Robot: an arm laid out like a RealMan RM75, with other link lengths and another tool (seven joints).
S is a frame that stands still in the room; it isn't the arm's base.
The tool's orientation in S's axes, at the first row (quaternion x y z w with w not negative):
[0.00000, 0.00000, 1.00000, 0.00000]
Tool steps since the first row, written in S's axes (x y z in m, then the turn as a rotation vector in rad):
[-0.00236, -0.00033, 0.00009, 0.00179, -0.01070, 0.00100]
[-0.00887, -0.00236, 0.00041, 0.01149, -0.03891, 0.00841]
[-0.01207, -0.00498, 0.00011, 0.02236, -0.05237, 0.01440]
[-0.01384, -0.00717, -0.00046, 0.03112, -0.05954, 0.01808]
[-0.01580, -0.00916, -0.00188, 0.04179, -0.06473, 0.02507]
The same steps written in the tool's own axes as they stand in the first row. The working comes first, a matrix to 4 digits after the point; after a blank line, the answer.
The tool's axes in the first row as the columns of a matrix, in S's axes (used below as rounded here):
[-1.0000, 0.0000, 0.0000]
[0.0000, -1.0000, 0.0000]
[0.0000, 0.0000, 1.0000]

[0.00236, 0.00033, 0.00009, -0.00179, 0.01070, 0.00100]
[0.00887, 0.00236, 0.00041, -0.01149, 0.03891, 0.00841]
[0.01207, 0.00498, 0.00011, -0.02236, 0.05237, 0.01440]
[0.01384, 0.00717, -0.00046, -0.03112, 0.05954, 0.01808]
[0.01580, 0.00916, -0.00188, -0.04179, 0.06473, 0.02507]

